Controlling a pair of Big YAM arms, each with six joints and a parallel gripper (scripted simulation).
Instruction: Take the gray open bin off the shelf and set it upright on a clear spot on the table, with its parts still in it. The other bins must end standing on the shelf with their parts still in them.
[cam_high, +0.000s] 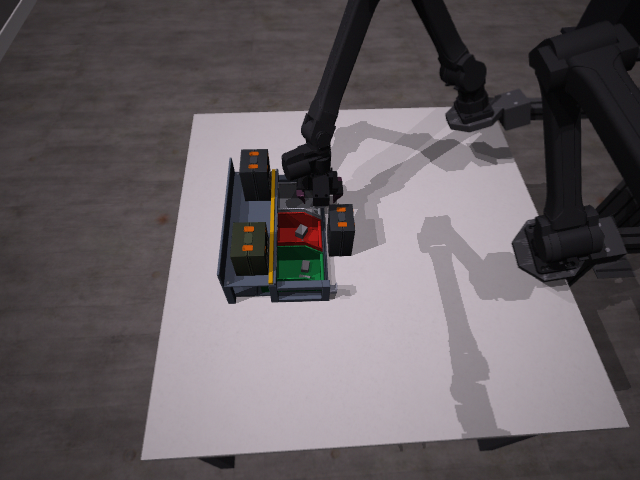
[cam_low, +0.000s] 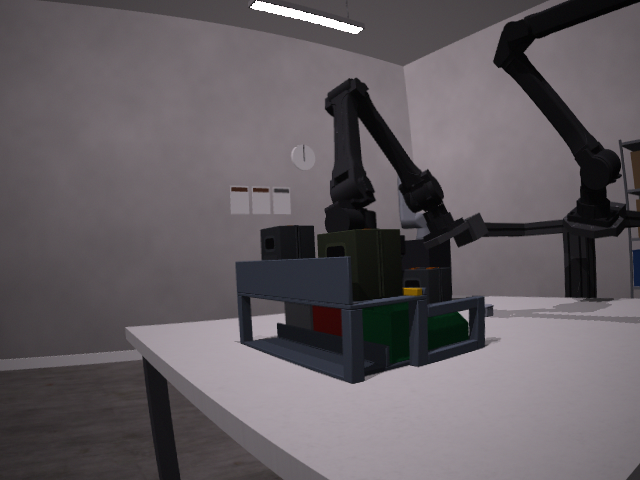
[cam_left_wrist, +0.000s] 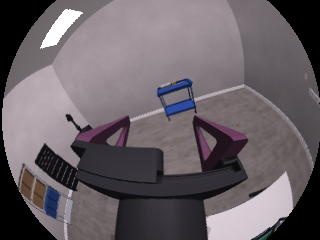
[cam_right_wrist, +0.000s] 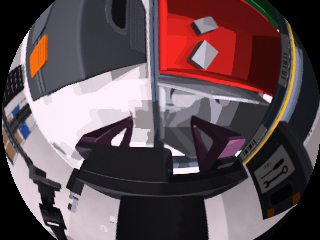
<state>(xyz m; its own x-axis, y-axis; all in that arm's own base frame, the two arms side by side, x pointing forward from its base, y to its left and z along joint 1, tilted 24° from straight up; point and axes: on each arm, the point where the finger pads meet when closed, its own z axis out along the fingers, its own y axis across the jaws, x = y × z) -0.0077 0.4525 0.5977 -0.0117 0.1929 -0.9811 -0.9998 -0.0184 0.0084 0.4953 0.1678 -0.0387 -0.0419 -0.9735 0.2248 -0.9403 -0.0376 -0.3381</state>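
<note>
My right gripper is now 80 mm short of the gray bin, 10 mm to the left of it and 10 mm above it. Round my right hand: green bin: 210 mm to the left, 110 mm ahead, 10 mm below; then red bin: 100 mm to the left, 100 mm ahead, 10 mm below; then shelf: 120 mm ahead, 100 mm to the left, 10 mm above.
</note>
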